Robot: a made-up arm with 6 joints.
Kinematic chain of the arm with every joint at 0, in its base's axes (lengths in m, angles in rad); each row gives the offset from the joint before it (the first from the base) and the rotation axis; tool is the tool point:
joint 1: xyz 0 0 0.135 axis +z
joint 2: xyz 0 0.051 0 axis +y
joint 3: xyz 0 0 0.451 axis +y
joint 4: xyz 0 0 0.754 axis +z
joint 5: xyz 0 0 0 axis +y
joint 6: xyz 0 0 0.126 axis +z
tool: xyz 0 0 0
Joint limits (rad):
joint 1: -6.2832..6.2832
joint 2: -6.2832..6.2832
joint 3: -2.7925..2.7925
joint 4: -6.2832..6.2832
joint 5: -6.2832..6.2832
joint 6: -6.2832..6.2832
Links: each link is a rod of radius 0.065 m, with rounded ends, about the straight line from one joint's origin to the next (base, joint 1, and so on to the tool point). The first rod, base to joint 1, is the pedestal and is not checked.
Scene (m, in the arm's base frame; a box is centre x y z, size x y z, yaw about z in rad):
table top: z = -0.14
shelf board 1: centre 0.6 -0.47 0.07 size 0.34 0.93 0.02 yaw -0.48
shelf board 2: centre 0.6 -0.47 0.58 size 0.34 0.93 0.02 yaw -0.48
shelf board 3: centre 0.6 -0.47 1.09 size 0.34 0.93 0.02 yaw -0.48
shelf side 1: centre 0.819 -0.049 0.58 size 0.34 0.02 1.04 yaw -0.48
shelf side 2: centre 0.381 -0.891 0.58 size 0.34 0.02 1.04 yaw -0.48
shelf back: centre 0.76 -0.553 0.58 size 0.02 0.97 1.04 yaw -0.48
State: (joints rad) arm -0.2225 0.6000 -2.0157 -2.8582 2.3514 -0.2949
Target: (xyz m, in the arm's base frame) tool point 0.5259 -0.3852 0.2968
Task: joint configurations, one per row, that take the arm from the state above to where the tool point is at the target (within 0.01 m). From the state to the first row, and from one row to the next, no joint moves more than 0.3 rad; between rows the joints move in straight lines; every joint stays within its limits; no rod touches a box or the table.
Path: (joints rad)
1: 0.0478 0.5384 -1.9990 -2.8204 2.3171 -0.2949
2: 0.3180 0.4769 -1.9824 -2.7825 2.2828 -0.2949
3: 0.5883 0.4153 -1.9657 -2.7447 2.2484 -0.2949
4: 0.8585 0.3537 -1.9490 -2.7068 2.2141 -0.2949
5: 1.1288 0.2921 -1.9323 -2.6690 2.1798 -0.2949
6: 1.3990 0.2306 -1.9157 -2.6311 2.1455 -0.2949
7: 1.6693 0.1690 -1.8990 -2.5933 2.1112 -0.2949
8: 1.9395 0.1074 -1.8823 -2.5554 2.0769 -0.2949
9: 2.2098 0.0458 -1.8656 -2.5176 2.0425 -0.2949
10: 2.4800 -0.0157 -1.8490 -2.4797 2.0082 -0.2949

